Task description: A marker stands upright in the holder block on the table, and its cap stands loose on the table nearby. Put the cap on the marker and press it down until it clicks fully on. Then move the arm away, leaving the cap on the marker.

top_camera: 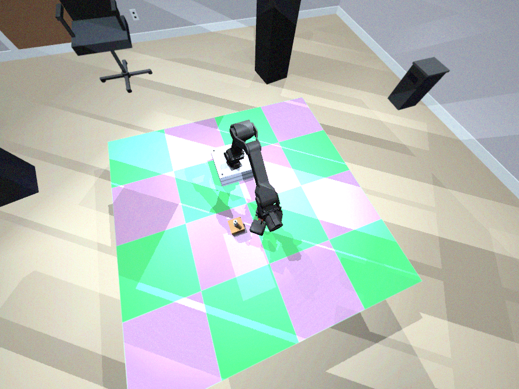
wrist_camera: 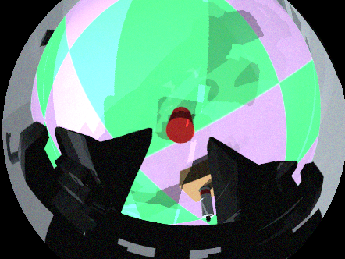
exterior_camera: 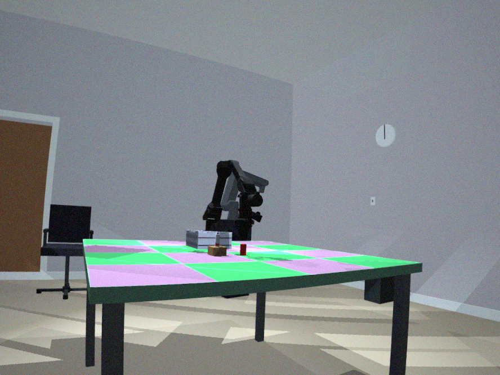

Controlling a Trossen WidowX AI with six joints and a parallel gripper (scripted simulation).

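My gripper tip is now 40 mm above the red cap. From my gripper tip the other things lie so: tan holder block (50 mm behind, 120 mm to the right, 50 mm below).
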